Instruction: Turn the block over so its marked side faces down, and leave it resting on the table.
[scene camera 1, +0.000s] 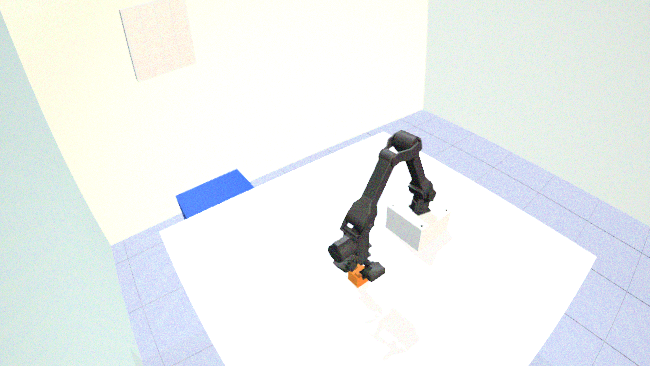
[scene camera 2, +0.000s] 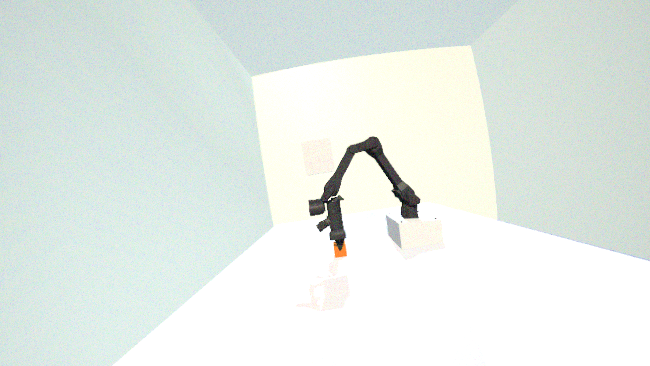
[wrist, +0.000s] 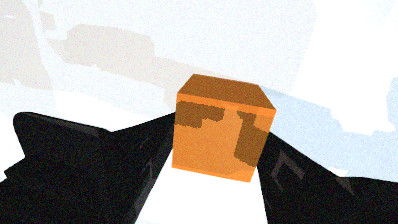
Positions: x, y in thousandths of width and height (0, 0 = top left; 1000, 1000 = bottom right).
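Note:
Visible: my gripper (scene camera 1: 552, 750) (wrist: 549, 560), and a block (wrist: 557, 560).

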